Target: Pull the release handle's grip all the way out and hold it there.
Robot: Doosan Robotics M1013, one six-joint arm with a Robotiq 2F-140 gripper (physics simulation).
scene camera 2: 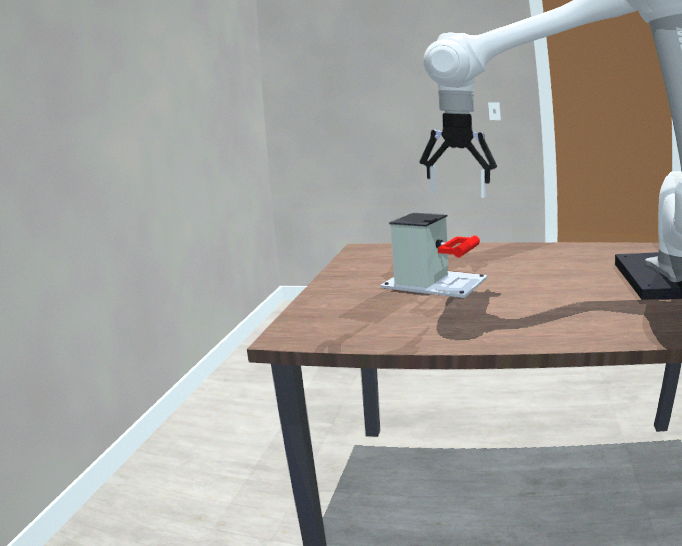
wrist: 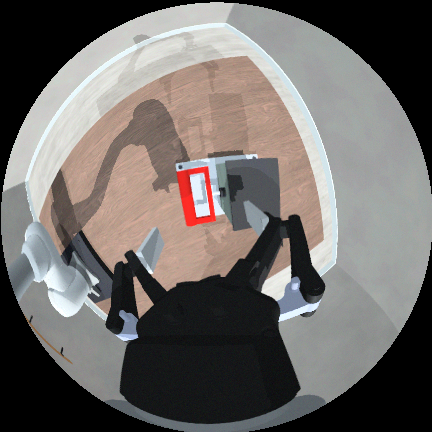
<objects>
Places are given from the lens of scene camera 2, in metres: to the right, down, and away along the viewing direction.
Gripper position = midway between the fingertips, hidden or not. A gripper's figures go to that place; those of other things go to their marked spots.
gripper [scene camera 2: 458, 194]: 0.30, -0.20, 1.38
base plate [scene camera 2: 455, 284]: 0.29, 0.03, 1.42
</objects>
